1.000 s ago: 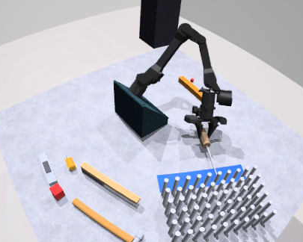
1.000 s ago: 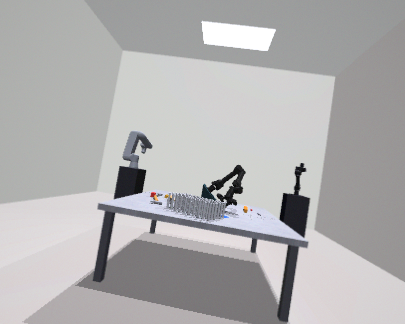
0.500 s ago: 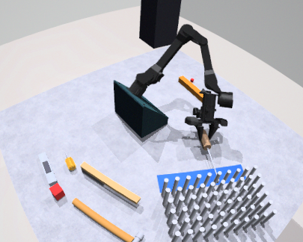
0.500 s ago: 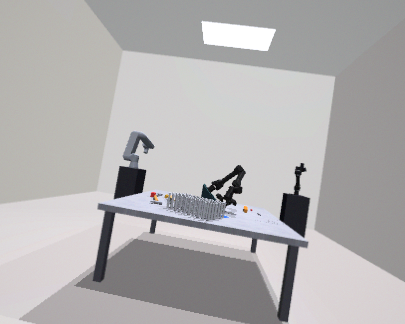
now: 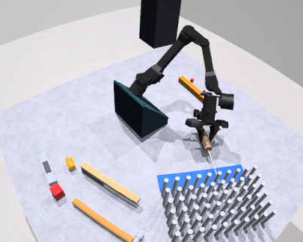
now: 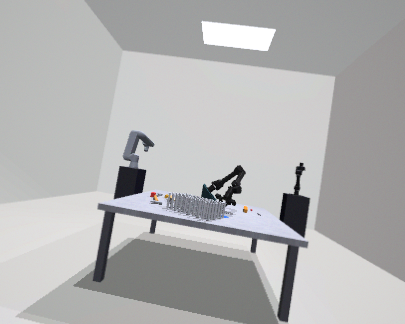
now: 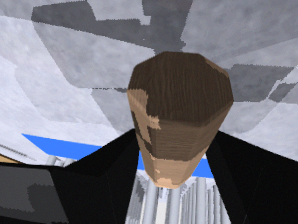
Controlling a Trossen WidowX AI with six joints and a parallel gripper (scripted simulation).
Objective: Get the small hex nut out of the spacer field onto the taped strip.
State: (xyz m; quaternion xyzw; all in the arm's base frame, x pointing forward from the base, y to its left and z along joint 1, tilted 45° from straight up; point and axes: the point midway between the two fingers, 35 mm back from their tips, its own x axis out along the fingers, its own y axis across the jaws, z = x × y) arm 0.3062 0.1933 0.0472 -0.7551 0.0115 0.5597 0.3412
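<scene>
The blue strip lies 120 mm ahead of my gripper tip, 100 mm to the right of it and 30 mm below it. Also, from my gripper tip: wooden-handled screwdriver 90 mm ahead, 40 mm to the right; then thin metal piece 340 mm to the left, 240 mm behind, 30 mm below; then orange bar 330 mm behind, 220 mm to the left, 20 mm below.
</scene>
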